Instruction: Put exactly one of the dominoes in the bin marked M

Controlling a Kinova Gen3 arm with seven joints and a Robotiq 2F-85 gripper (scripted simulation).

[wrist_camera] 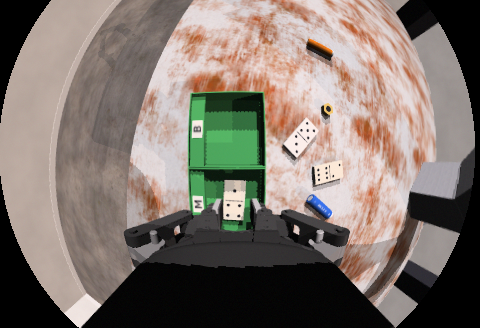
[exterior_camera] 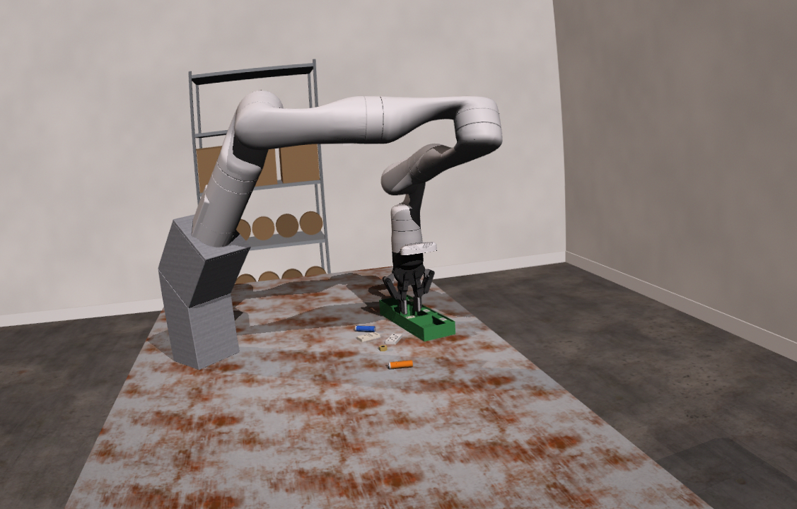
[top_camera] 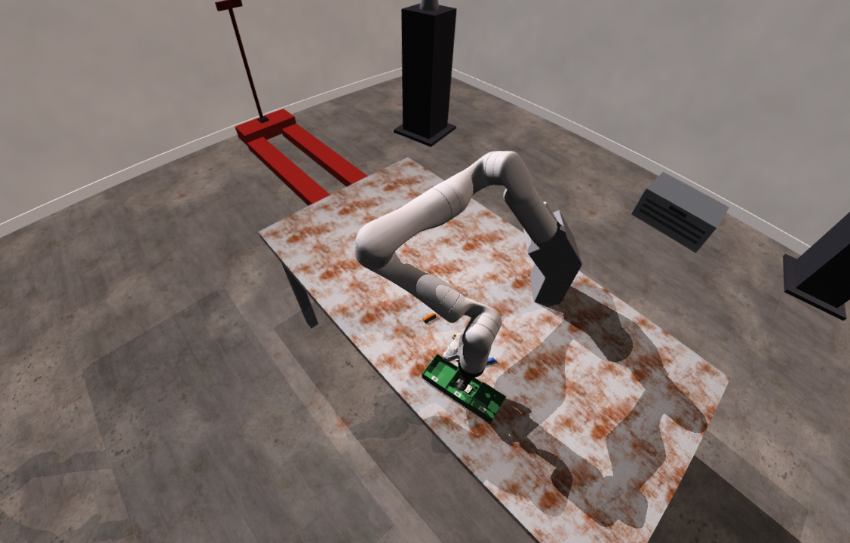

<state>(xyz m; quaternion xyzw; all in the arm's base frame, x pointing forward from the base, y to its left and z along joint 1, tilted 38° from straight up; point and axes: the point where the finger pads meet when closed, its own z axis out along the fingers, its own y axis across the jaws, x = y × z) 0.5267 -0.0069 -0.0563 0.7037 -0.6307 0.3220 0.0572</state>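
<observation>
Right now my hand is 1 cm short of the green bin and 3 cm above it. Also, from my hand: blue cylinder 12 cm behind, 2 cm to the left, 4 cm below; then white domino 4 cm below; then yellow nut 13 cm behind, 12 cm to the right, 5 cm below.
</observation>
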